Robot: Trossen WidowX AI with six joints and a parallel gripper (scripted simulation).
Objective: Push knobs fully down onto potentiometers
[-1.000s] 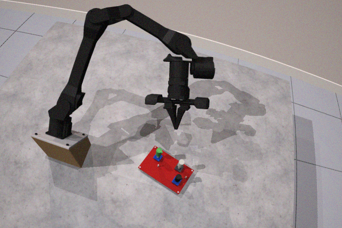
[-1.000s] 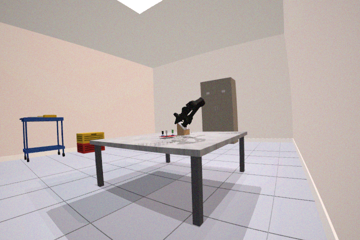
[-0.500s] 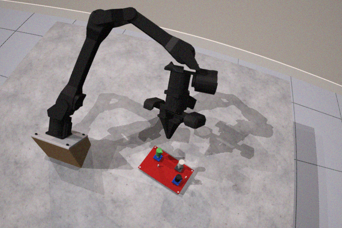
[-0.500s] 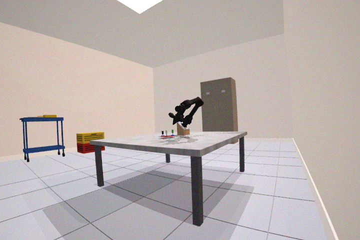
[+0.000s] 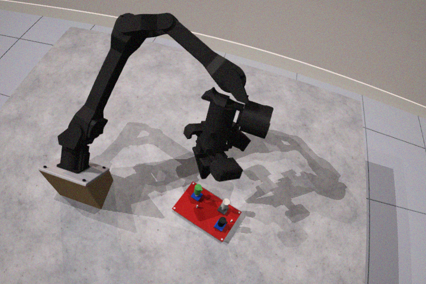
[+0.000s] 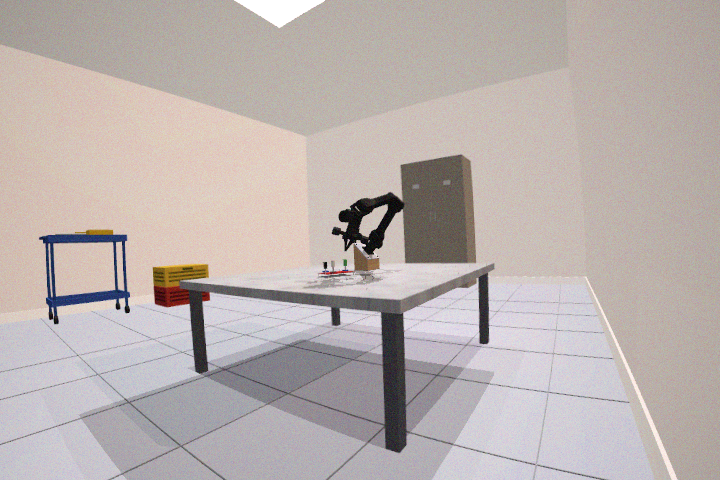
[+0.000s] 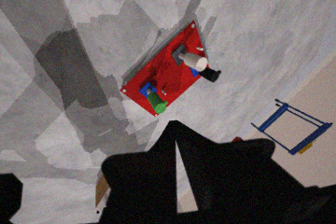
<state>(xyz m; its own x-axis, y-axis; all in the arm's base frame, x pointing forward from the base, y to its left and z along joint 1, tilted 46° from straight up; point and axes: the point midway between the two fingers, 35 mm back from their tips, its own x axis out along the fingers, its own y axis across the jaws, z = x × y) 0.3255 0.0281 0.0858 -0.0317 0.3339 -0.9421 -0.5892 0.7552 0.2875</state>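
The green knob lies 6 cm below my gripper tip, 1 cm to the right of it and 1 cm behind it. The rest, counted from my gripper tip: black knob: 7 cm to the right, 7 cm below, 7 cm ahead.
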